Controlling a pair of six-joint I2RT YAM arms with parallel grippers.
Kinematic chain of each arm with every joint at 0, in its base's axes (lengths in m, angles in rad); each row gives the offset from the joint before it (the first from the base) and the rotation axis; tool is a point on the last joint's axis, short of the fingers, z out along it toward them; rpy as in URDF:
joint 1: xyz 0 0 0.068 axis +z
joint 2: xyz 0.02 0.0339 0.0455 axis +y
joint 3: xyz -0.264 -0.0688 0 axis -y
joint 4: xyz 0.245 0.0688 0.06 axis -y
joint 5: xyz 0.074 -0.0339 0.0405 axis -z
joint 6: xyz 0.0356 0 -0.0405 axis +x
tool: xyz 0 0 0 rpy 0 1.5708 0
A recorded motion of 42 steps. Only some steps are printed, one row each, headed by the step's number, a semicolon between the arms.
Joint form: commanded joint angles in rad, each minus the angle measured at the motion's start. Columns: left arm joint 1, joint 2, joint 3, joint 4, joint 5, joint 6; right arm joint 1, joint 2, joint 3, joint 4, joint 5, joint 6.
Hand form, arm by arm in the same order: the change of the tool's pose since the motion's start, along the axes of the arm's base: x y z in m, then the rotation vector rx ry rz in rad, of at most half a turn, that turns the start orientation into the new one. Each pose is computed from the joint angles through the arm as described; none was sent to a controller.
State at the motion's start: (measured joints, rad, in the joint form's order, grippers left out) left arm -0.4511 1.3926 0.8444 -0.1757 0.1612 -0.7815; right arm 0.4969 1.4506 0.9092 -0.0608 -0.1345 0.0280
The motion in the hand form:
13: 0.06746 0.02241 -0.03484 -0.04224 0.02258 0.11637; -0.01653 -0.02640 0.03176 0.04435 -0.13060 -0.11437
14: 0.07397 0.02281 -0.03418 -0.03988 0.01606 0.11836; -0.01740 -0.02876 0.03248 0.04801 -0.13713 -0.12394
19: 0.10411 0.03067 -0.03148 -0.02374 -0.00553 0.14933; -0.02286 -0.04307 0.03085 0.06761 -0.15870 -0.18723
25: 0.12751 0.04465 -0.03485 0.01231 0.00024 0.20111; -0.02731 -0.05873 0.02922 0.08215 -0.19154 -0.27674
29: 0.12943 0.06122 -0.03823 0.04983 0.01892 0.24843; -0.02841 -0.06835 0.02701 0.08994 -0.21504 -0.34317
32: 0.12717 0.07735 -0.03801 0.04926 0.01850 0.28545; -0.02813 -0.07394 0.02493 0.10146 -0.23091 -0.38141
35: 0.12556 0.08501 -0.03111 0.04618 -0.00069 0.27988; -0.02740 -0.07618 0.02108 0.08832 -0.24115 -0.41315
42: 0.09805 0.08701 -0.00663 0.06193 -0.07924 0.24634; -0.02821 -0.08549 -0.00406 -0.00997 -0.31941 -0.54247
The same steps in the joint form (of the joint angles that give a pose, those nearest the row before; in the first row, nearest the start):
13: 0.1479 0.2651 0.1019 0.1606 0.0551 -0.0150; -0.0438 -0.1613 -0.0494 0.0264 0.0711 0.0185
14: 0.1545 0.2854 0.1260 0.1606 0.0555 -0.0085; -0.0494 -0.1705 -0.0560 0.0315 0.0742 0.0208
19: 0.1967 0.3742 0.2391 0.1455 0.0490 0.0161; -0.0846 -0.2196 -0.1074 0.0638 0.0938 0.0429
25: 0.2429 0.4491 0.3272 0.1112 0.0235 0.0370; -0.1257 -0.2664 -0.1580 0.1042 0.1359 0.0668
29: 0.2821 0.4529 0.3288 0.0823 -0.0035 0.0540; -0.1534 -0.2861 -0.1885 0.1394 0.1710 0.0835
32: 0.3216 0.4355 0.3067 0.0881 -0.0017 0.0559; -0.1715 -0.2924 -0.2085 0.1722 0.1868 0.0966
35: 0.3421 0.4135 0.3028 0.0858 0.0162 0.0757; -0.1763 -0.2882 -0.2230 0.1936 0.2180 0.0948
42: 0.3395 0.2696 0.2154 0.0921 0.0180 0.1239; -0.1878 -0.2643 -0.3280 0.3530 0.3773 0.0373

